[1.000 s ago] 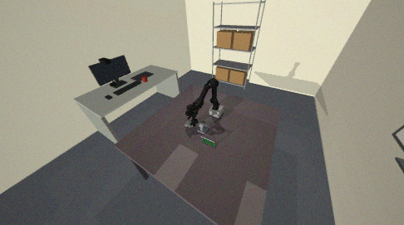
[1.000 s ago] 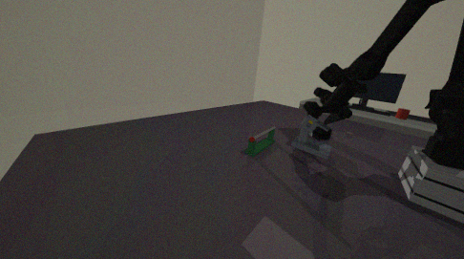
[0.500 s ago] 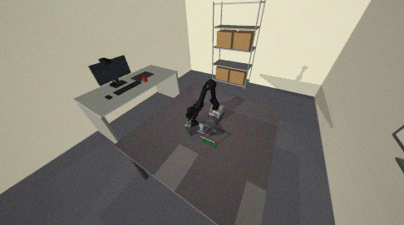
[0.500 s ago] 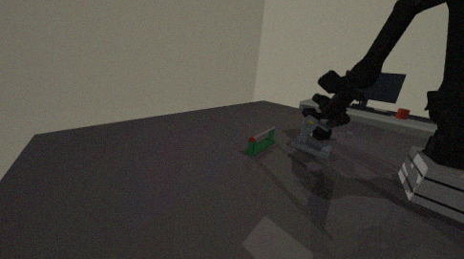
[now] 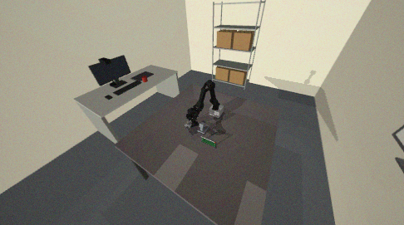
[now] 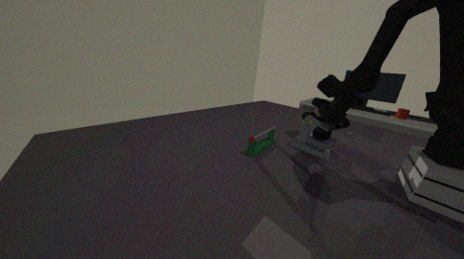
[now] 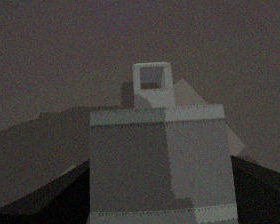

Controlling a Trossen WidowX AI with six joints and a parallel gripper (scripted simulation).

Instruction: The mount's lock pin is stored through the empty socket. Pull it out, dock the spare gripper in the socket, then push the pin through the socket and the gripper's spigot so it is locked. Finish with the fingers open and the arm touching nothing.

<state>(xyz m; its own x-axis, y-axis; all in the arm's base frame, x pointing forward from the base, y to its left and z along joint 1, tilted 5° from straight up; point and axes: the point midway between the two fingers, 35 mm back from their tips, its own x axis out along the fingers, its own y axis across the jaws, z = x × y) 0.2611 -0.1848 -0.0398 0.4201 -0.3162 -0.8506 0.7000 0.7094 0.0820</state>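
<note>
Now: gripper tip 15 cm to the right of the mount and 4 cm below it. The rest, counted from my gripper tip: spare gripper 2 cm above; then green cradle 13 cm ahead, 26 cm to the left, 2 cm above.
</note>
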